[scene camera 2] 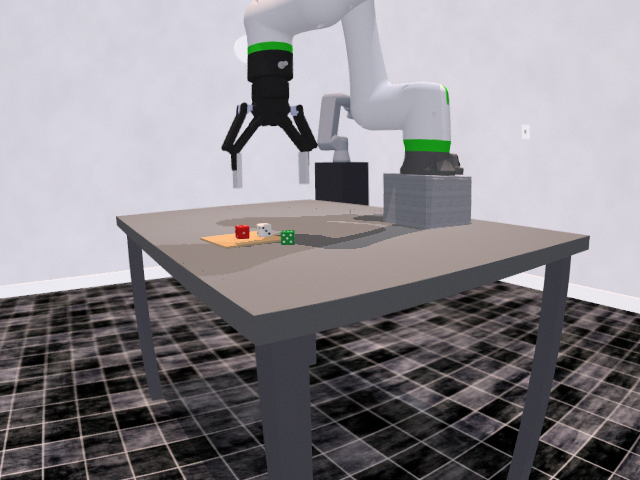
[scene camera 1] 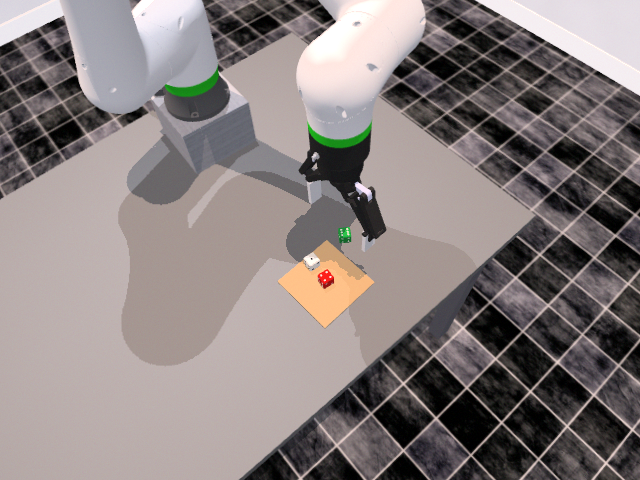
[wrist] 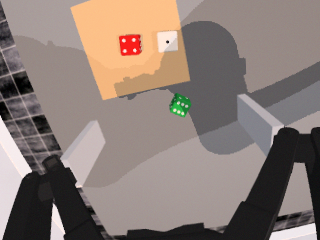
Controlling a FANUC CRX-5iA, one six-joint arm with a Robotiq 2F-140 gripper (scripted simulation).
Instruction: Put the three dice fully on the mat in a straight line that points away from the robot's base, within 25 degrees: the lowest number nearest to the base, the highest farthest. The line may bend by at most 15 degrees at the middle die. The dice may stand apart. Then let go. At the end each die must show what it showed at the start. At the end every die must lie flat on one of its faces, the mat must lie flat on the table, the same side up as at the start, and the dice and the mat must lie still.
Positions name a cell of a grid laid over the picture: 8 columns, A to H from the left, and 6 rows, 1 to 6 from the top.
Scene:
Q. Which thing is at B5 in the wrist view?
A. My gripper.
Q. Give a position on an orange mat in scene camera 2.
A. At C4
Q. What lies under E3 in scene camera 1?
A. My gripper.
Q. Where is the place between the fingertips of my gripper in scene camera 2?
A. At D3

